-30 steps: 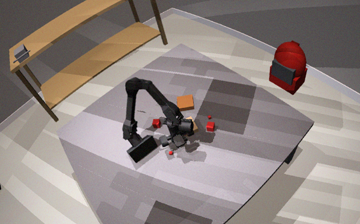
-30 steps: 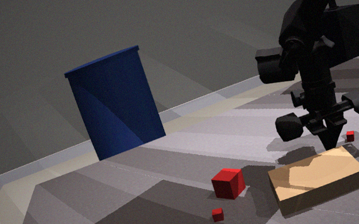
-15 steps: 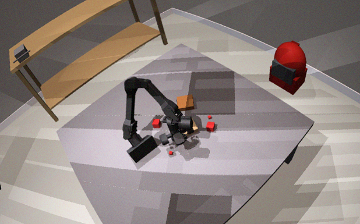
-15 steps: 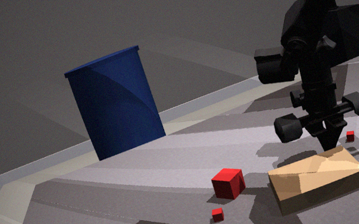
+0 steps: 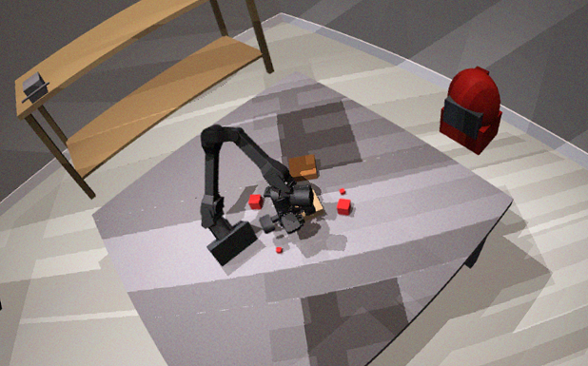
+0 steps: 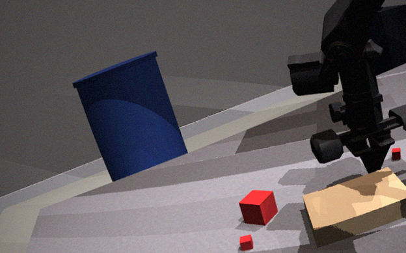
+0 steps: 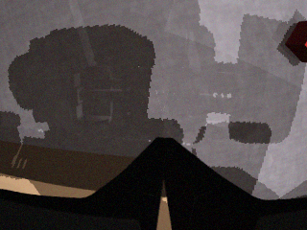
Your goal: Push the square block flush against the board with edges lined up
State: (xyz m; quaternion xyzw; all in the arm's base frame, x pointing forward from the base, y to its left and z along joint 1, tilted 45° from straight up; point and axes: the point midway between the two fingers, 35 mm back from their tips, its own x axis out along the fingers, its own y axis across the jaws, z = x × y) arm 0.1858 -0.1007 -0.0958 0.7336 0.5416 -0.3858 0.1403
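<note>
Now: gripper tip 80 mm short of the tan board, 40 mm to the right of it and 10 mm below it. From my gripper tip the other things lie so: orange square block: 230 mm ahead, 160 mm to the left, 10 mm above.
</note>
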